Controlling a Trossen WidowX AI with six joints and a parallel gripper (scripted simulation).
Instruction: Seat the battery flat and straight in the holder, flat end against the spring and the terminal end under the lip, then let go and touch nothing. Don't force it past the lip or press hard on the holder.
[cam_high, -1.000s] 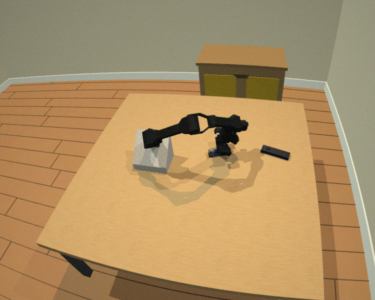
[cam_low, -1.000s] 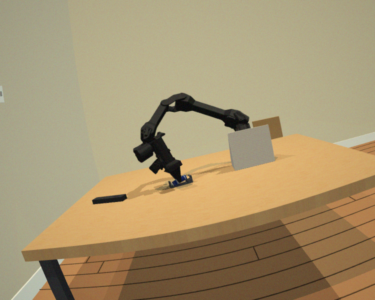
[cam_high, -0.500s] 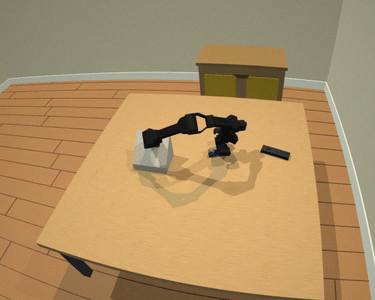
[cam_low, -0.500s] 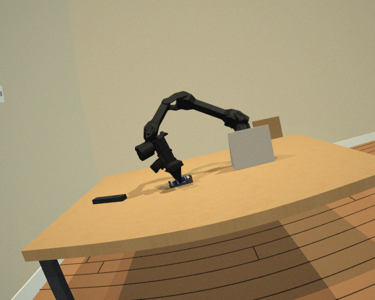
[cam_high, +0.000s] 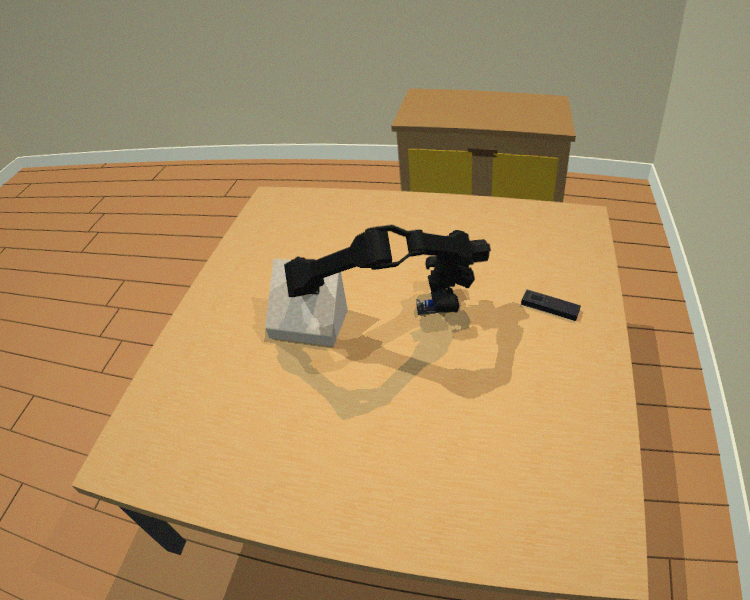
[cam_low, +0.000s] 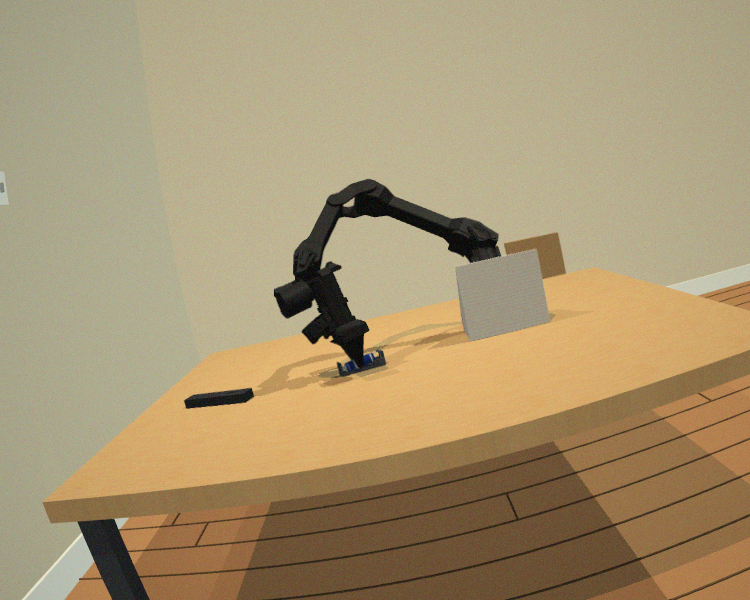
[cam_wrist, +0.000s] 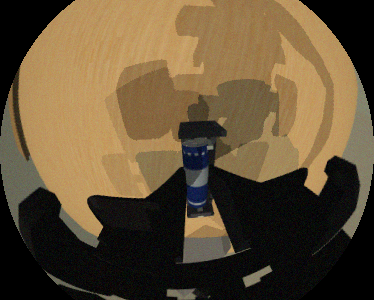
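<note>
Now: gripper tip 10 mm below the battery. Round my gripper tip: dark remote control (320 mm ahead, 30 mm to the left, 10 mm above).
</note>
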